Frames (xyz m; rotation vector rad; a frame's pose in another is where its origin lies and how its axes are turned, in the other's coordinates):
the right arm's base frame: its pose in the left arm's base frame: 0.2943 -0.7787 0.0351 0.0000 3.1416 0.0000
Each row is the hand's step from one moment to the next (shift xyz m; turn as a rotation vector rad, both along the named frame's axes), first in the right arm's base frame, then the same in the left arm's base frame.
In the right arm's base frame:
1: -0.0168 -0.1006 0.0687 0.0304 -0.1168 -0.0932
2: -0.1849 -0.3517 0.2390 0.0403 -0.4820 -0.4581
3: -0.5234 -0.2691 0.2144 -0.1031 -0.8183 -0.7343
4: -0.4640 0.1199 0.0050 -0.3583 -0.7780 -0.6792
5: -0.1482 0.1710 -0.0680 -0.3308 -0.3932 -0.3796
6: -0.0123 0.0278 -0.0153 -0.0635 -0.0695 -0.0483
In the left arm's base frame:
1: 0.0168 -0.1006 -0.0687 -0.0304 -0.1168 0.0932
2: 0.1849 -0.3517 -0.2390 -0.0403 -0.4820 0.4581
3: 0.5234 -0.2691 -0.2144 0.1031 -0.8183 0.7343
4: 0.4640 0.1199 -0.0050 0.3583 -0.7780 0.6792
5: 0.1482 0.1710 0.0680 0.3308 -0.3932 0.3796
6: 0.0123 0.0278 0.0153 0.0635 -0.0695 0.0483

